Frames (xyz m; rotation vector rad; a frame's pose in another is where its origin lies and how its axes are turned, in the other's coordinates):
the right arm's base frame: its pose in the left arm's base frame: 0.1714 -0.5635 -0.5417 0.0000 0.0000 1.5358
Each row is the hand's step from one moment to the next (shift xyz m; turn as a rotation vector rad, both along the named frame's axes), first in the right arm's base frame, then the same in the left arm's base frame.
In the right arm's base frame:
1: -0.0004 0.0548 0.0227 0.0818 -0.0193 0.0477
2: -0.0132 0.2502 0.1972 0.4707 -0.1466 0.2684
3: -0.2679 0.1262 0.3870 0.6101 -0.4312 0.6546
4: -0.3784 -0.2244 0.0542 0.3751 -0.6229 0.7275
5: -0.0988 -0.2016 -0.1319 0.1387 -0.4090 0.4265
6: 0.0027 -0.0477 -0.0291 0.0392 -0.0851 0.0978
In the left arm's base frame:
1: -0.0548 0.0015 0.0227 0.0222 0.0811 0.0477
2: -0.2505 -0.0044 0.1972 0.1630 0.4653 0.2684
3: -0.1355 -0.2633 0.3870 0.4523 0.5946 0.6546
4: 0.2110 -0.3860 0.0542 0.6356 0.3531 0.7275
5: 0.1980 -0.1058 -0.1319 0.4136 0.1243 0.4265
6: 0.0478 0.0010 -0.0291 0.0864 0.0362 0.0978

